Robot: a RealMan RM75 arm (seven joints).
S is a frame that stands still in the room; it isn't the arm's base.
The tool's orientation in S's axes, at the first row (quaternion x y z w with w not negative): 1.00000 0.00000 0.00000 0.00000
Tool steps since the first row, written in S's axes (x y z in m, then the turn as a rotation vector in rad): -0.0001 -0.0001 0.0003 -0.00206 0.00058 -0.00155; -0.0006 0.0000 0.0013 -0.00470 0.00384 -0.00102; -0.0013 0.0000 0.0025 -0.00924 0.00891 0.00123; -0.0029 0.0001 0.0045 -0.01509 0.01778 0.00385; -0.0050 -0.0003 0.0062 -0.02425 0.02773 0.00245; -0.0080 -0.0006 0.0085 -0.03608 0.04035 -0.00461; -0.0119 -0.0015 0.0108 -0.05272 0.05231 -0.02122; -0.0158 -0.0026 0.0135 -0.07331 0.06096 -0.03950; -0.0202 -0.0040 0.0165 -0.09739 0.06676 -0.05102; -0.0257 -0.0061 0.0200 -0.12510 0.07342 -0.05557; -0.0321 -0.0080 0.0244 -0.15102 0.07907 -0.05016
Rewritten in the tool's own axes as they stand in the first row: -0.0001 0.0001 -0.0003 -0.00206 -0.00058 0.00155; -0.0006 0.0000 -0.0013 -0.00470 -0.00384 0.00102; -0.0013 0.0000 -0.0025 -0.00924 -0.00891 -0.00123; -0.0029 -0.0001 -0.0045 -0.01509 -0.01778 -0.00385; -0.0050 0.0003 -0.0062 -0.02425 -0.02773 -0.00245; -0.0080 0.0006 -0.0085 -0.03608 -0.04035 0.00461; -0.0119 0.0015 -0.0108 -0.05272 -0.05231 0.02122; -0.0158 0.0026 -0.0135 -0.07331 -0.06096 0.03950; -0.0202 0.0040 -0.0165 -0.09739 -0.06676 0.05102; -0.0257 0.0061 -0.0200 -0.12510 -0.07342 0.05557; -0.0321 0.0080 -0.0244 -0.15102 -0.07907 0.05016
